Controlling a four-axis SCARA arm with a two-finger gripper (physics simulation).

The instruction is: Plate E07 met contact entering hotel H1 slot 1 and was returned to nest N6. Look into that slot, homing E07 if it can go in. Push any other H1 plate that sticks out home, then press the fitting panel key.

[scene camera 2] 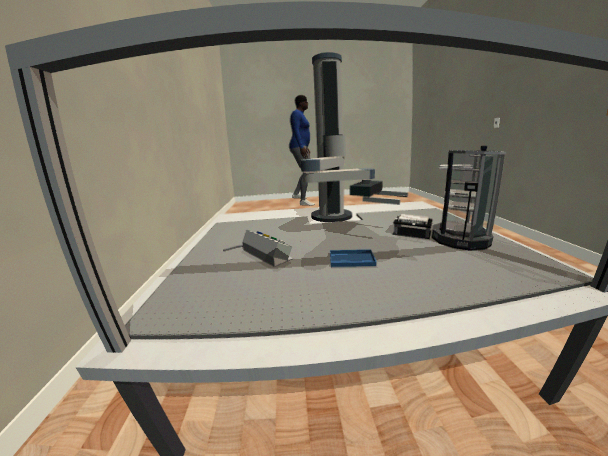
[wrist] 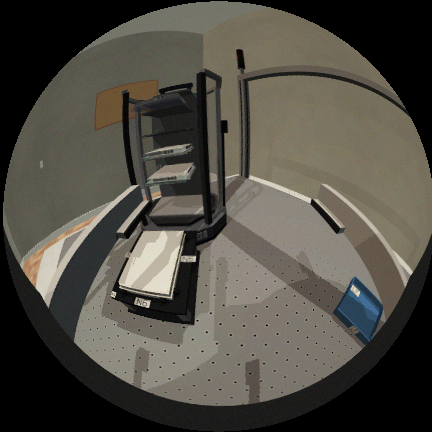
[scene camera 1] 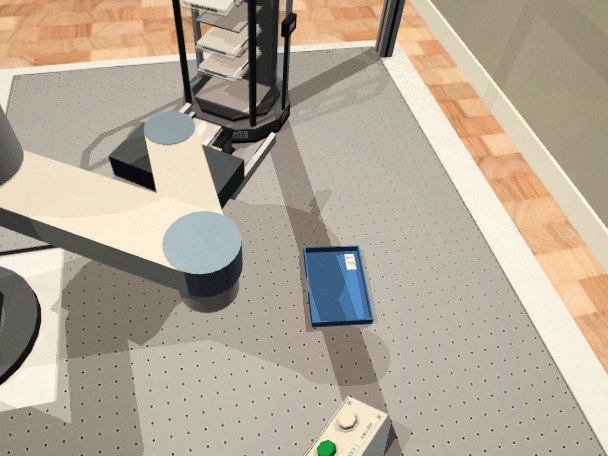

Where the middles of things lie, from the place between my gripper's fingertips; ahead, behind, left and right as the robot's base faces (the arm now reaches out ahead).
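There's the blue tray [scene camera 1: 338, 295], which is 14 cm ahead of my hand, 26 cm to the right of it and 18 cm below it. The round plate rack [scene camera 1: 258, 103] is 5 cm ahead of my hand, 27 cm to the left of it and 1 cm above it, and the white plate [wrist: 151, 270] is 8 cm behind my hand, 9 cm to the left of it and 12 cm below it.
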